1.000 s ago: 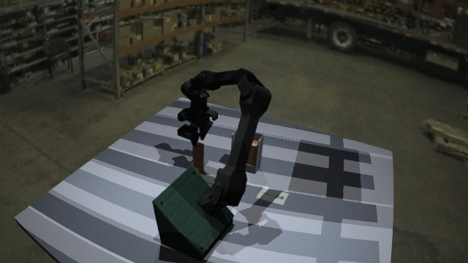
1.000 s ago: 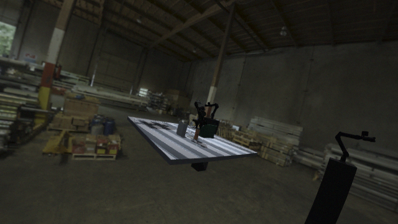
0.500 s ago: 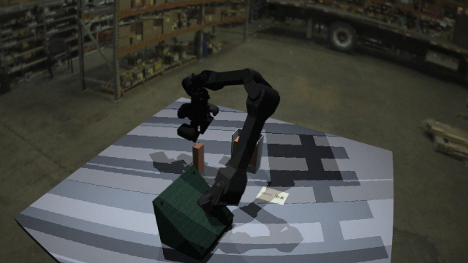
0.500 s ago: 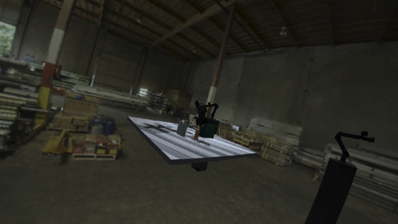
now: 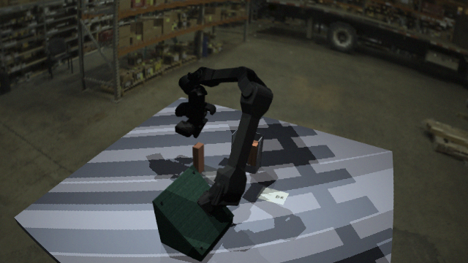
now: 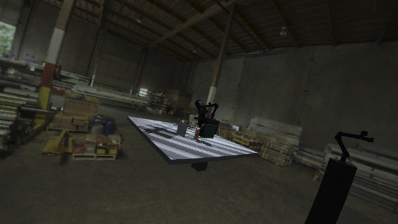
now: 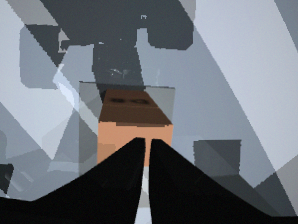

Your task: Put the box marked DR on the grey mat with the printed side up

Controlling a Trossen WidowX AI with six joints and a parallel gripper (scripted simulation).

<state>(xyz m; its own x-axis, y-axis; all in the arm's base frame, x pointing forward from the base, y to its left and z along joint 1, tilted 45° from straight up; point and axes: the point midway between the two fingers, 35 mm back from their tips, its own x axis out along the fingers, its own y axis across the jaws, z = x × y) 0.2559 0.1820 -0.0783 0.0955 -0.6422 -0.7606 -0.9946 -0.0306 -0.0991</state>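
My gripper tip is 7 cm to the left of the grey mat and 15 cm above it. From my gripper tip the other things lie so: white card (1 cm behind, 32 cm to the right, 15 cm below).
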